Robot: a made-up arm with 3 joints. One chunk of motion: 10 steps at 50 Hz.
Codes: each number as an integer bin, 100 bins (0 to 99) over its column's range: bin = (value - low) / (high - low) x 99, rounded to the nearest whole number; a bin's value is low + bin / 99 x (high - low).
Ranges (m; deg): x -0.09..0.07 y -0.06..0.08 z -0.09..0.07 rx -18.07..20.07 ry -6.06..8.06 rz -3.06..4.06
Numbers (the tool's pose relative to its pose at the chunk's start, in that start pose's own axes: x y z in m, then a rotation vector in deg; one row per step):
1: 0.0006 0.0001 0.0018 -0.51 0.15 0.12
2: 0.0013 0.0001 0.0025 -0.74 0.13 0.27
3: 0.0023 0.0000 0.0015 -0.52 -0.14 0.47
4: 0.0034 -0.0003 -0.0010 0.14 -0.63 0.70
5: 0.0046 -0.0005 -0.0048 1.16 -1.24 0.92
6: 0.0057 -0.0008 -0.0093 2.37 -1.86 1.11
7: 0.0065 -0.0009 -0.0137 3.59 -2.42 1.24
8: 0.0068 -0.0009 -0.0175 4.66 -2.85 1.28
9: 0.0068 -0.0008 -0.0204 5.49 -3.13 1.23
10: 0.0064 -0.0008 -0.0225 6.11 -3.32 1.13
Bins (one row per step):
1: 56 42 57 46 44 44
2: 56 42 57 45 43 46
3: 57 42 57 46 42 49
4: 58 42 55 47 38 52
5: 59 42 53 50 34 55
6: 59 42 50 53 29 58
7: 60 42 47 56 26 60
8: 60 42 45 59 23 60
9: 60 42 43 61 21 60
10: 60 42 42 63 19 58

